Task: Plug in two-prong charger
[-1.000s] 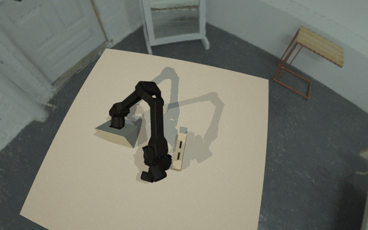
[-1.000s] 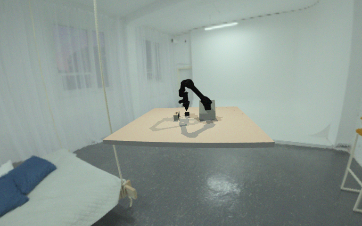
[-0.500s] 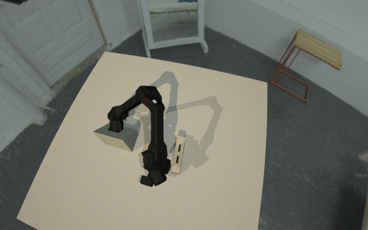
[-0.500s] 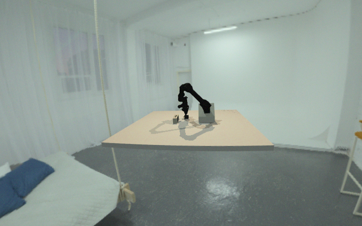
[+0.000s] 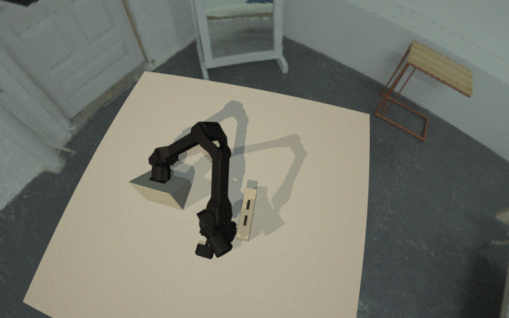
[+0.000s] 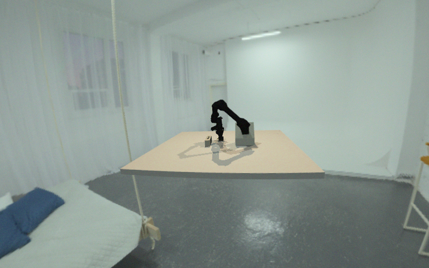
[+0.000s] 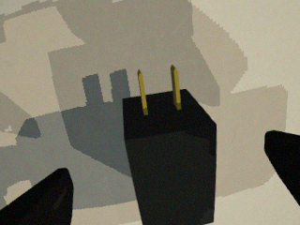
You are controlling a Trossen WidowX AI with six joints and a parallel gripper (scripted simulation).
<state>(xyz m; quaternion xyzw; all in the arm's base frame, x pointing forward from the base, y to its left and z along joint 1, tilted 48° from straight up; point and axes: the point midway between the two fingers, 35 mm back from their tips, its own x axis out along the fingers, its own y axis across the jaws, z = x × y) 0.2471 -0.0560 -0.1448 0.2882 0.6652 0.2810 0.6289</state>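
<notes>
My gripper tip is 2 cm short of the black two-prong charger.
</notes>
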